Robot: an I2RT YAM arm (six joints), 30 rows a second.
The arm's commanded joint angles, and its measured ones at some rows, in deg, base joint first. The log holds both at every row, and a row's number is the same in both.
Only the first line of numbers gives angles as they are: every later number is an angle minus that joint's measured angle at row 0.
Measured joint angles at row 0: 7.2 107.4 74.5 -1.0 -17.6 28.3
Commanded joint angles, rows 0 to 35: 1.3 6.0 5.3 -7.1 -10.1 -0.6; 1.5 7.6 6.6 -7.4 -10.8 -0.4; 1.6 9.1 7.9 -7.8 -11.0 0.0; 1.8 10.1 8.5 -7.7 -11.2 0.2; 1.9 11.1 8.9 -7.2 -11.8 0.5; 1.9 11.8 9.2 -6.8 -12.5 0.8; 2.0 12.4 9.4 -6.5 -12.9 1.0; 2.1 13.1 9.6 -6.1 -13.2 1.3; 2.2 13.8 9.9 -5.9 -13.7 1.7; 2.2 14.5 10.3 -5.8 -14.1 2.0; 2.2 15.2 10.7 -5.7 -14.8 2.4; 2.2 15.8 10.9 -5.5 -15.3 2.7; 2.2 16.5 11.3 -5.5 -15.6 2.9; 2.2 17.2 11.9 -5.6 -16.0 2.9; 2.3 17.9 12.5 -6.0 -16.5 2.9; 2.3 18.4 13.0 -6.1 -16.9 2.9; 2.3 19.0 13.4 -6.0 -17.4 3.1; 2.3 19.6 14.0 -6.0 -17.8 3.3; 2.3 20.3 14.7 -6.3 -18.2 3.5; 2.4 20.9 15.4 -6.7 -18.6 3.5; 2.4 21.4 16.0 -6.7 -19.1 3.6; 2.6 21.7 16.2 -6.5 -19.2 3.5; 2.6 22.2 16.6 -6.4 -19.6 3.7; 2.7 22.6 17.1 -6.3 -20.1 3.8; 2.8 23.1 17.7 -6.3 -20.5 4.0; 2.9 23.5 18.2 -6.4 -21.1 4.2; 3.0 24.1 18.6 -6.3 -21.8 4.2; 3.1 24.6 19.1 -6.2 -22.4 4.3; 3.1 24.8 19.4 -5.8 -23.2 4.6; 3.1 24.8 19.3 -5.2 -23.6 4.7; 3.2 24.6 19.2 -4.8 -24.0 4.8; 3.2 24.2 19.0 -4.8 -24.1 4.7; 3.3 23.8 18.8 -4.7 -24.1 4.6; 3.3 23.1 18.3 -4.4 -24.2 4.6; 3.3 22.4 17.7 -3.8 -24.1 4.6; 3.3 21.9 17.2 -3.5 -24.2 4.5
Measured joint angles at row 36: 2.8 23.4 18.3 -4.4 -22.3 4.3
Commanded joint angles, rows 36 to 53: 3.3 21.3 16.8 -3.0 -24.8 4.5; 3.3 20.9 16.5 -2.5 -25.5 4.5; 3.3 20.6 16.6 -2.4 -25.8 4.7; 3.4 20.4 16.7 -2.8 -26.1 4.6; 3.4 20.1 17.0 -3.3 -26.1 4.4; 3.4 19.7 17.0 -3.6 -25.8 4.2; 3.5 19.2 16.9 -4.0 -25.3 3.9; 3.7 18.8 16.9 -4.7 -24.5 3.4; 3.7 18.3 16.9 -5.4 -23.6 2.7; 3.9 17.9 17.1 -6.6 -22.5 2.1; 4.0 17.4 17.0 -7.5 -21.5 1.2; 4.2 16.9 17.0 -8.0 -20.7 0.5; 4.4 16.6 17.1 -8.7 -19.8 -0.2; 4.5 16.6 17.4 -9.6 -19.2 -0.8; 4.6 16.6 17.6 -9.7 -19.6 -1.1; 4.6 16.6 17.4 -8.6 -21.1 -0.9; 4.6 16.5 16.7 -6.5 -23.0 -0.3; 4.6 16.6 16.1 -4.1 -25.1 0.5
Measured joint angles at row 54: 3.9 16.8 17.1 -6.4 -20.8 1.0
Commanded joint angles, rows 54 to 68: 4.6 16.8 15.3 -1.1 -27.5 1.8; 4.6 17.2 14.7 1.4 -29.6 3.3; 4.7 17.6 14.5 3.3 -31.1 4.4; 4.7 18.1 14.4 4.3 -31.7 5.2; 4.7 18.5 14.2 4.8 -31.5 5.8; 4.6 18.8 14.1 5.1 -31.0 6.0; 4.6 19.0 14.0 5.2 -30.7 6.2; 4.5 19.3 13.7 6.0 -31.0 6.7; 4.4 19.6 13.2 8.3 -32.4 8.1; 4.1 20.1 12.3 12.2 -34.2 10.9; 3.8 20.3 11.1 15.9 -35.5 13.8; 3.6 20.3 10.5 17.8 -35.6 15.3; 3.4 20.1 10.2 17.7 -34.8 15.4; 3.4 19.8 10.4 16.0 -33.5 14.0; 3.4 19.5 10.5 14.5 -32.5 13.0
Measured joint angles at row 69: 3.8 19.1 10.8 11.5 -31.7 11.6
